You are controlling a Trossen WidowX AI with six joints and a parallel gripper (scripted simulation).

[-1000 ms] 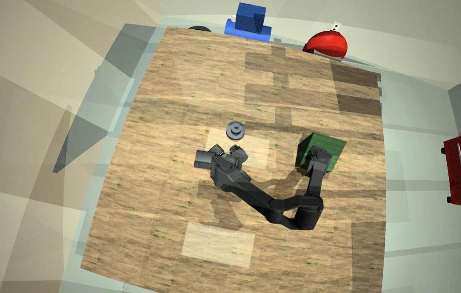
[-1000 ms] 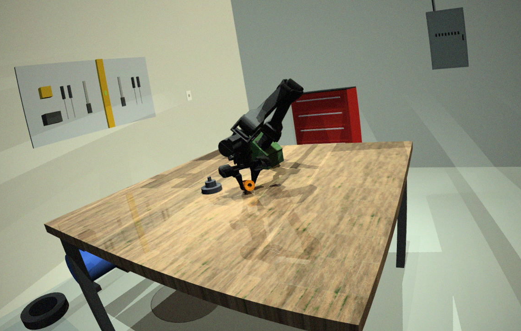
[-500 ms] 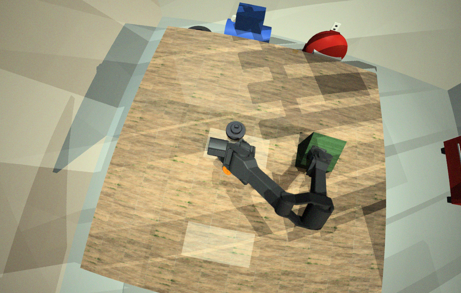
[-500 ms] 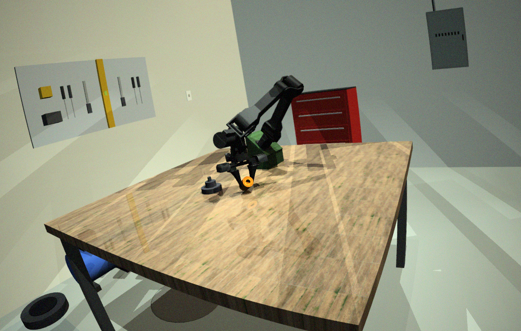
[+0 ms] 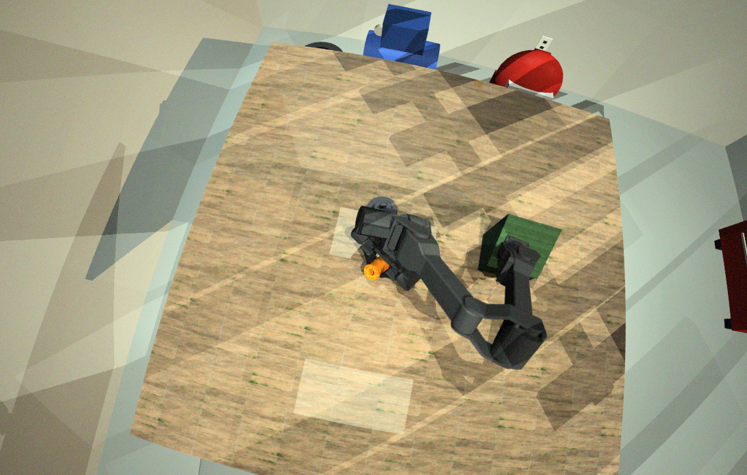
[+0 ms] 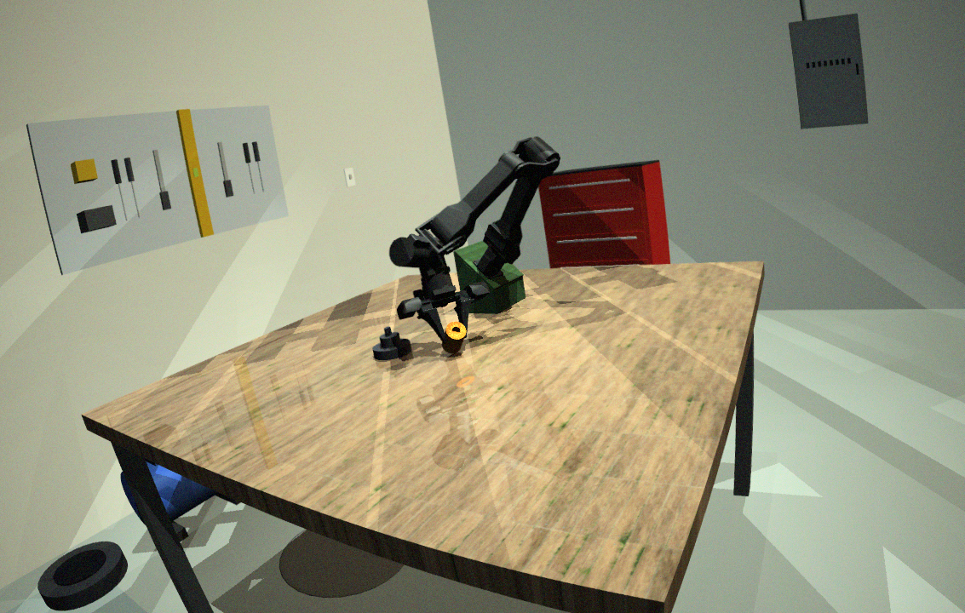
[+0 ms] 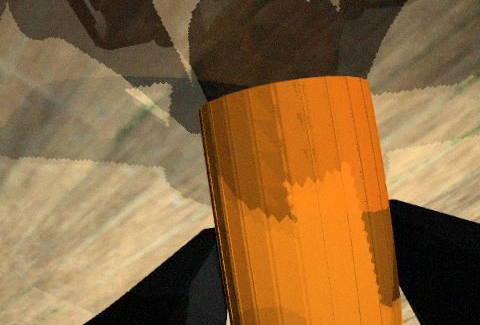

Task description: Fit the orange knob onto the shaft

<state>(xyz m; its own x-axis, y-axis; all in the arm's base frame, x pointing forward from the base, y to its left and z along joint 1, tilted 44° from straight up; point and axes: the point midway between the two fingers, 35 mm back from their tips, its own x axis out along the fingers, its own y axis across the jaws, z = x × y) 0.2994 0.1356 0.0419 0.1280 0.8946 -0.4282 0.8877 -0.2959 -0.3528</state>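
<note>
Right now the shaft is 16 cm to the right of my gripper tip and 3 cm ahead of it. The rest, counted from my gripper tip: orange knob (1 cm to the right).
</note>
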